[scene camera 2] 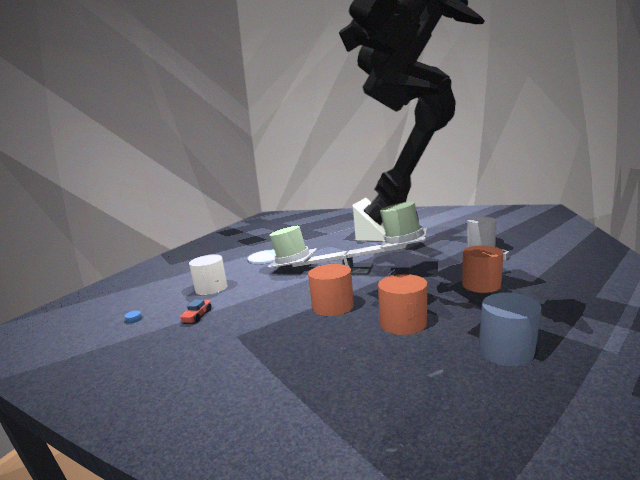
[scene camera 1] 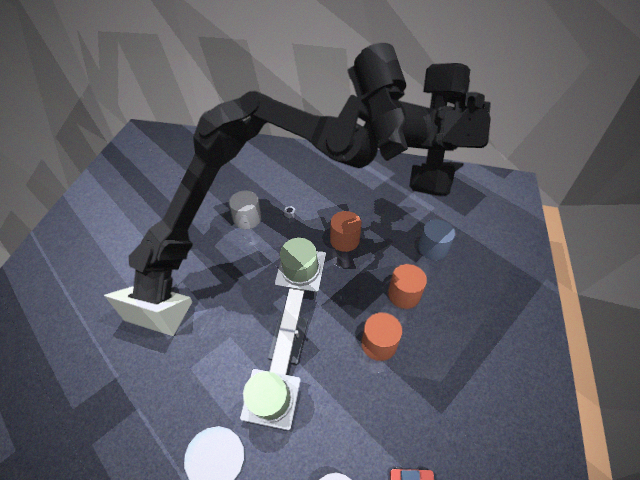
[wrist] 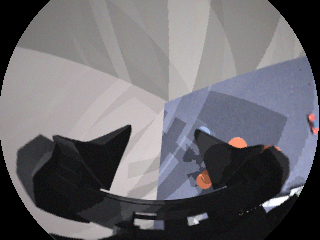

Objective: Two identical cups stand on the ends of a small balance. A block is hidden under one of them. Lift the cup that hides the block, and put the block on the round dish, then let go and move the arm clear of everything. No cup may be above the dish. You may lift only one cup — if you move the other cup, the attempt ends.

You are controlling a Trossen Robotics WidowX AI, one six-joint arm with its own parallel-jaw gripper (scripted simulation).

Scene:
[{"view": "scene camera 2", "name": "my gripper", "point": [460, 55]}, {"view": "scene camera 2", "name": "white cylinder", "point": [208, 274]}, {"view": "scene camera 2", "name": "grey cylinder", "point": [481, 230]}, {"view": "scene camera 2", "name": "blue cylinder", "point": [509, 326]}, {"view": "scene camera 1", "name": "my gripper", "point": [465, 135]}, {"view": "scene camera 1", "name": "grey cylinder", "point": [244, 205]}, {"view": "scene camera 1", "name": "blue cylinder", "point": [437, 235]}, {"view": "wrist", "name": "my gripper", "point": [164, 130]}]

